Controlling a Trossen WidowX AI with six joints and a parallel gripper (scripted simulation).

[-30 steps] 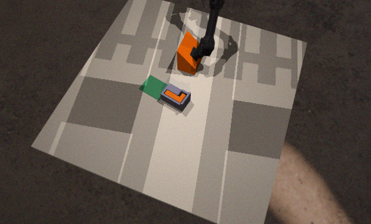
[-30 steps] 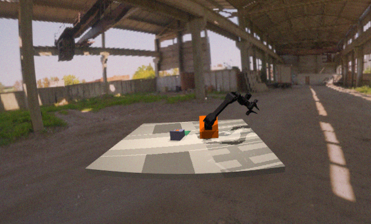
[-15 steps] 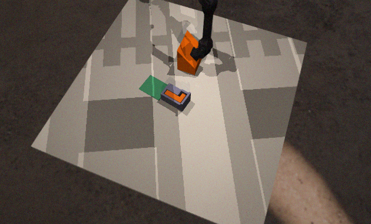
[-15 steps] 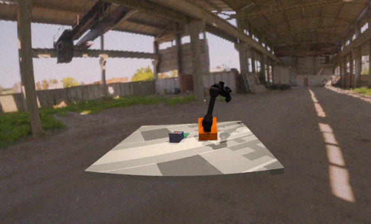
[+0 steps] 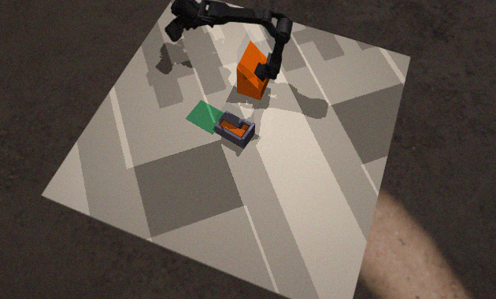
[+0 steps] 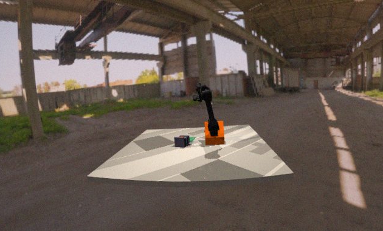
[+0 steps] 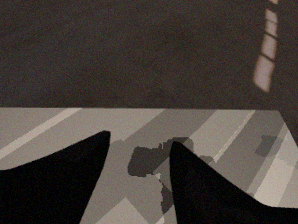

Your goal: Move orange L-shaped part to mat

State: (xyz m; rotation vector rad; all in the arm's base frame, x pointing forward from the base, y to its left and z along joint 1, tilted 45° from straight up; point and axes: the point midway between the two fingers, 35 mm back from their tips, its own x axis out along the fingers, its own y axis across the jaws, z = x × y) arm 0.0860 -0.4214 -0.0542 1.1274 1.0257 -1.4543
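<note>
Right now the orange L-shaped part is 20 cm ahead of my gripper tip, 36 cm to the left of it and 29 cm below it. Also, from my gripper tip: green mat (17 cm ahead, 20 cm to the left, 35 cm below).
</note>
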